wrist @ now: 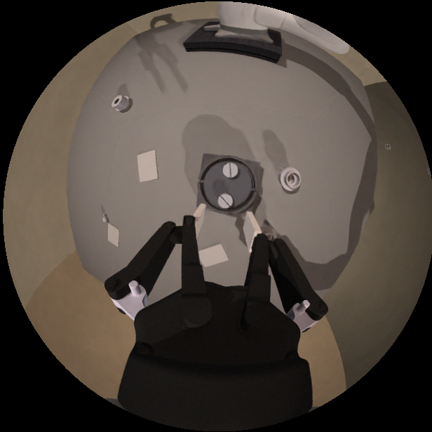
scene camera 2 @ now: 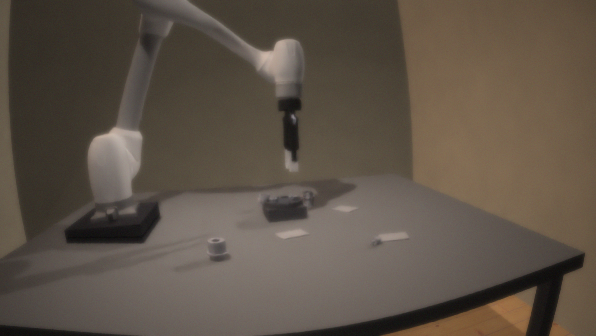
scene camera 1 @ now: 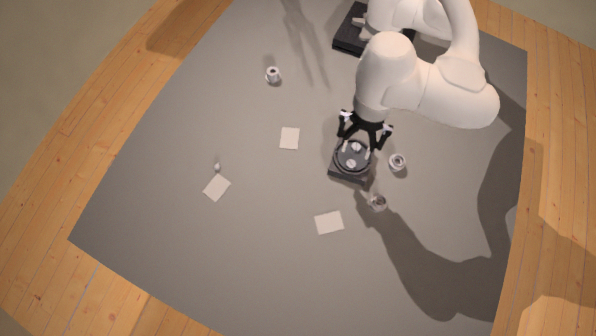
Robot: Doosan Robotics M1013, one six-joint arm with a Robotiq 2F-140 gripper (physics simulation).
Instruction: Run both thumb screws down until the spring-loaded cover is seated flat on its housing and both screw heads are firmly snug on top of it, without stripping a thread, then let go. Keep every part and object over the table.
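Note:
The dark square housing stands on the table and bears the round dark cover. Two pale slotted screw heads show on the cover: one screw nearer the robot base, the other screw farther from it. Whether the cover lies flat and the heads touch it cannot be told. My gripper points down, open and empty, its pale fingertips partly apart. In the second scene view it hangs clearly above the housing, touching neither screw.
Flanged metal cups stand close beside the housing; another cup stands farther off. Pale cards lie flat. A small knob-like part is beside one card.

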